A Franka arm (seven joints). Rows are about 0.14 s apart.
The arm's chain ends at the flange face. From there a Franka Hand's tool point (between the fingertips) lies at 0.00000 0.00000 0.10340 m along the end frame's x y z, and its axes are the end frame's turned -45 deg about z.
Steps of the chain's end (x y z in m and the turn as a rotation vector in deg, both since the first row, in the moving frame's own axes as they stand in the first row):
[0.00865 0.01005 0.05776 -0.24 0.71 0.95]
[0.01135 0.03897 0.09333 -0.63 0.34 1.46]
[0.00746 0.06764 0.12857 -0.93 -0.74 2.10]
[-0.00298 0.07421 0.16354 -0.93 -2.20 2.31]
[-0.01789 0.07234 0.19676 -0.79 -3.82 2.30]
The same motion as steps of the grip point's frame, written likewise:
[-0.00040 0.01444 0.05775 -0.67 0.33 0.95]
[-0.01992 0.03681 0.09332 -0.69 -0.21 1.46]
[-0.04469 0.05331 0.12855 -0.13 -1.18 2.10]
[-0.05854 0.04867 0.16345 0.90 -2.21 2.31]
[-0.06960 0.03452 0.19652 2.14 -3.26 2.30]

